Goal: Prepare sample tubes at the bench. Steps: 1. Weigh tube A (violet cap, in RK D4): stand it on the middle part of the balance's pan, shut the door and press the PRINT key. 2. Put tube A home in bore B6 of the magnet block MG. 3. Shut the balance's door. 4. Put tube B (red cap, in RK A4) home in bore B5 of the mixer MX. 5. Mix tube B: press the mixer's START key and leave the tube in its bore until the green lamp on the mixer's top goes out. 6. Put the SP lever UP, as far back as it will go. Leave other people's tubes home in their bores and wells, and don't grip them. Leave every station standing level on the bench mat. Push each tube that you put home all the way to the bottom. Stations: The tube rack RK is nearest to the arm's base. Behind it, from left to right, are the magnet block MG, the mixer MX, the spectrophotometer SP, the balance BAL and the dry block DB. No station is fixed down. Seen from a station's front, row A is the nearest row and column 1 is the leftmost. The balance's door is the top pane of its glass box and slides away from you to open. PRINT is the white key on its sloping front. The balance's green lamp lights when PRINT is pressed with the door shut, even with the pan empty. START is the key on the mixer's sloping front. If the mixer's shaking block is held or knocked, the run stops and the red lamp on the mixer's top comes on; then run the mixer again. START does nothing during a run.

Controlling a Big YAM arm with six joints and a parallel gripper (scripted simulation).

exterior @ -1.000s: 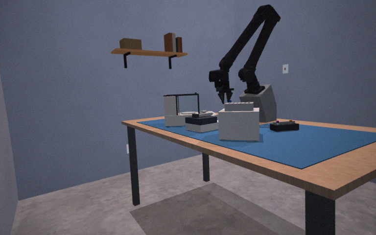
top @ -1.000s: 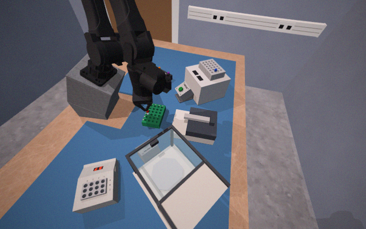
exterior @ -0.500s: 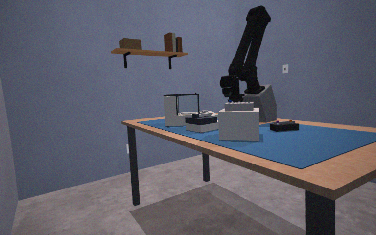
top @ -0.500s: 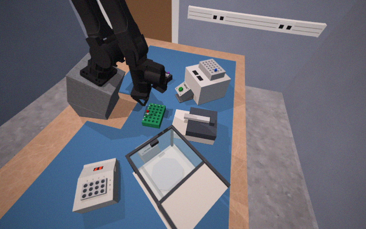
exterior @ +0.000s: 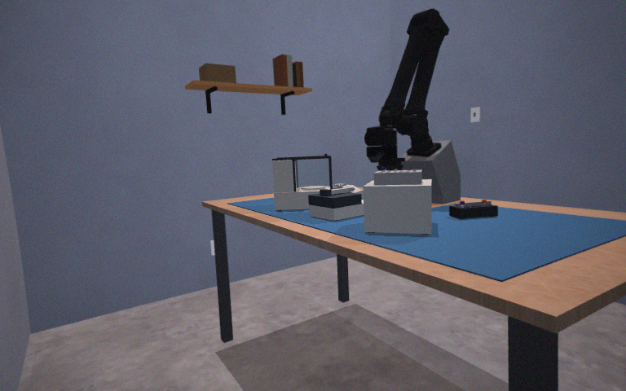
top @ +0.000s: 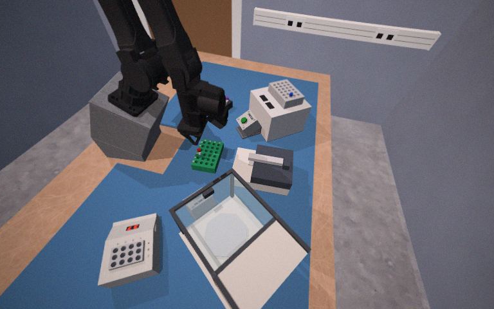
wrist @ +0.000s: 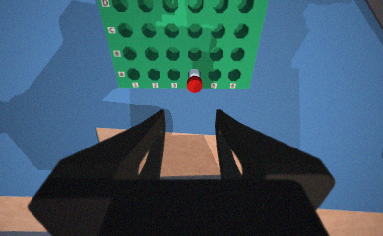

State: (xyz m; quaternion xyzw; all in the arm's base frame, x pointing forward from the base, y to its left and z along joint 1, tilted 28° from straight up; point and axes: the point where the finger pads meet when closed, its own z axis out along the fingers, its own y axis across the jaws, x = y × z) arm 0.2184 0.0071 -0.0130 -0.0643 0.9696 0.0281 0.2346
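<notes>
My gripper is now 9 cm above the green rack RK, 3 cm short of it and 1 cm to the right of it. The rest, counted from my hand: SP lever: 24 cm ahead, 1 cm to the left, 1 cm below; then white print key: 18 cm to the right, 8 cm ahead, 3 cm below; then green start key: 19 cm to the left, 11 cm ahead, 3 cm below.
</notes>
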